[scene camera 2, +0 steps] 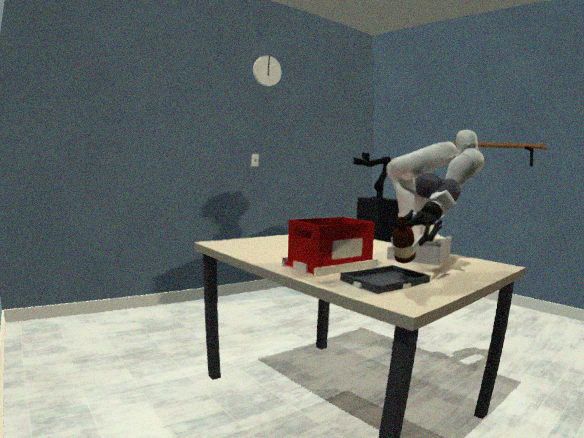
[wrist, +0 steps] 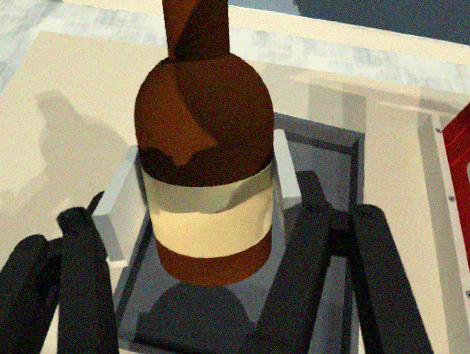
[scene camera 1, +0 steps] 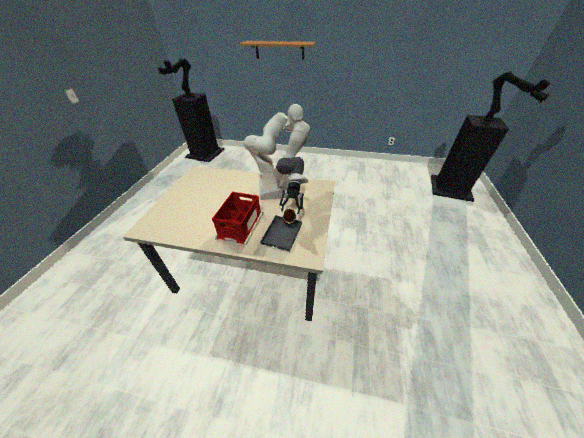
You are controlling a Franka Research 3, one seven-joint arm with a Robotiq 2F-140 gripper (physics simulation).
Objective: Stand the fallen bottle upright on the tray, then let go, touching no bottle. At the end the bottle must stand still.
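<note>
The brown bottle (scene camera 1: 289,216) (scene camera 2: 404,242) (wrist: 207,110), with a cream label, is held neck up and looks close to upright in the scene camera 2 view. My gripper (scene camera 1: 291,209) (scene camera 2: 415,231) (wrist: 209,159) is shut on its body, one pad on each side around the label. The dark grey tray (scene camera 1: 281,235) (scene camera 2: 380,288) (wrist: 325,155) lies flat on the table. The bottle's base hangs above the tray's back part, with a gap visible in the scene camera 2 view. Its shadow falls on the tray floor in the wrist view.
A red crate (scene camera 1: 236,220) (scene camera 2: 310,250) (wrist: 457,145) stands on the table (scene camera 1: 185,200) (scene camera 2: 240,247) beside the tray, on its left in the scene camera 1 view. The white arm base stands behind the tray. Two black stands with small arms are beyond the table.
</note>
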